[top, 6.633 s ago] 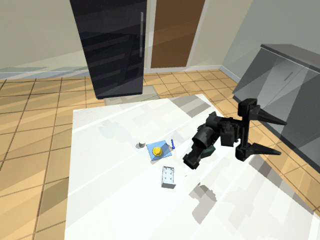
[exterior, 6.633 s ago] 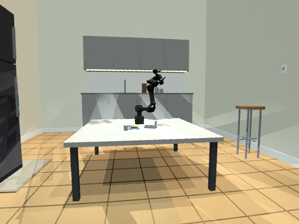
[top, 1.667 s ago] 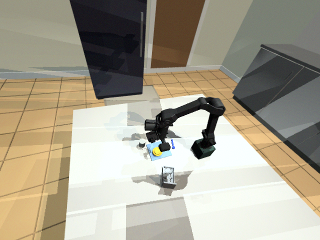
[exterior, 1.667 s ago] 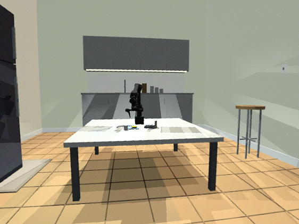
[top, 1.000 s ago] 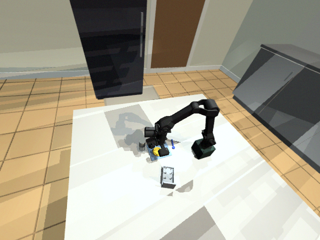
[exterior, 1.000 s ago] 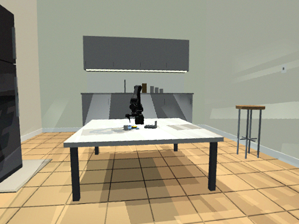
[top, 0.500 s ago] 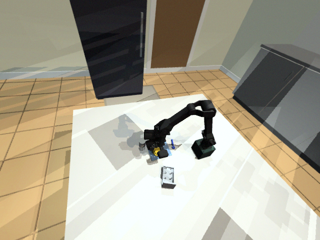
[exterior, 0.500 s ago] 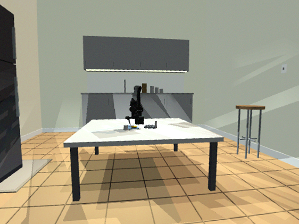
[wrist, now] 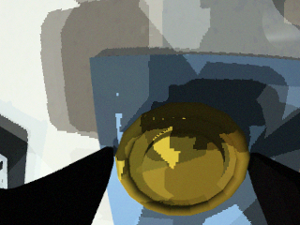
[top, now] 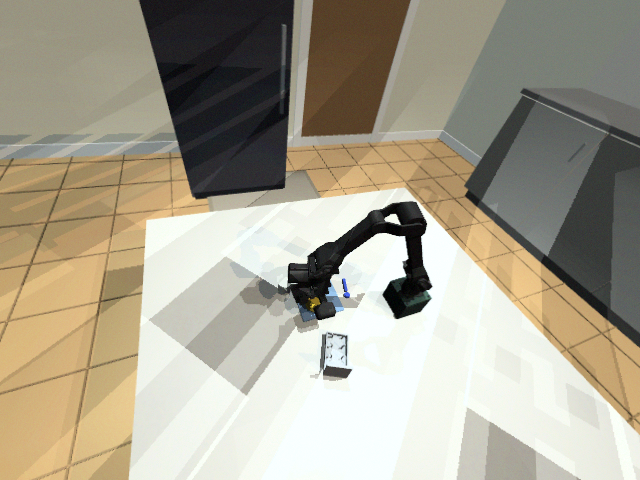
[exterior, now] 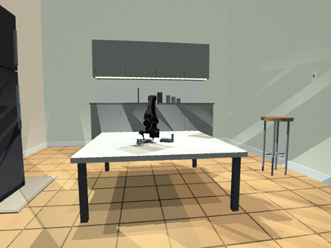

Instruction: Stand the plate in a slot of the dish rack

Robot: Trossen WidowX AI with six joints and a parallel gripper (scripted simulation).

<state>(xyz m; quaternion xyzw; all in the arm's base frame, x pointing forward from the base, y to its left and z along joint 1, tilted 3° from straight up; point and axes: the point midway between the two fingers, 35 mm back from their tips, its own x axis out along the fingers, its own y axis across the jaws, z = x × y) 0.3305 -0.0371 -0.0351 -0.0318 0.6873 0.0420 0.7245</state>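
The grey dish rack is 18 cm to the left of my gripper tip, 3 cm behind it and 1 cm above it. The rest, counted from my gripper tip: blue spoon (13 cm behind, 4 cm to the right); yellow plate (1 cm above); white cup (10 cm ahead, 8 cm to the right, 2 cm above).
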